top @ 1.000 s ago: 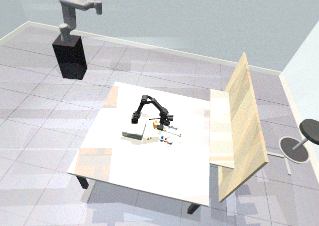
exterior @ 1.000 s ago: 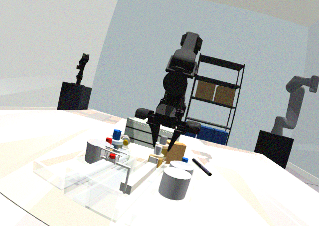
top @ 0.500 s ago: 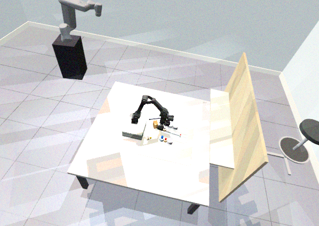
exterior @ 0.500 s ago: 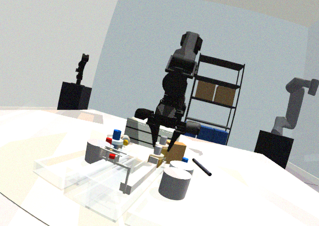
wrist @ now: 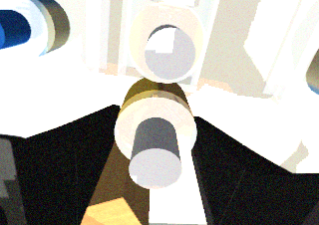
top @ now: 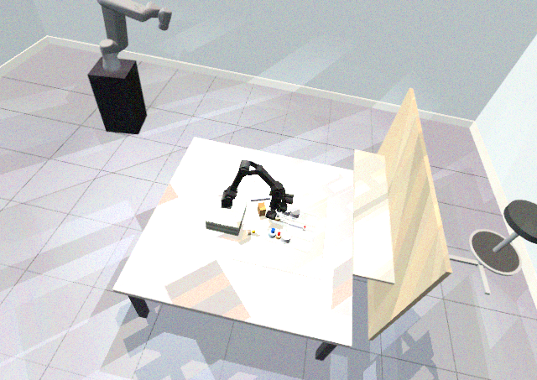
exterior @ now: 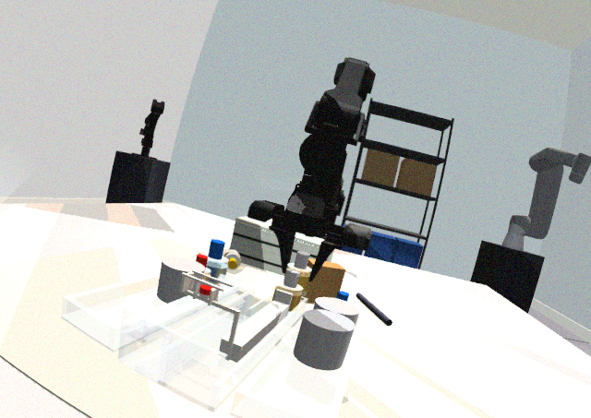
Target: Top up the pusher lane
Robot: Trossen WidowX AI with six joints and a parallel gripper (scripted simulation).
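The tan box lies 70 mm behind my gripper tip, 50 mm to the left of it and 20 mm below it. Also, from my gripper tip: black rod 80 mm behind, 150 mm to the left, 50 mm below.
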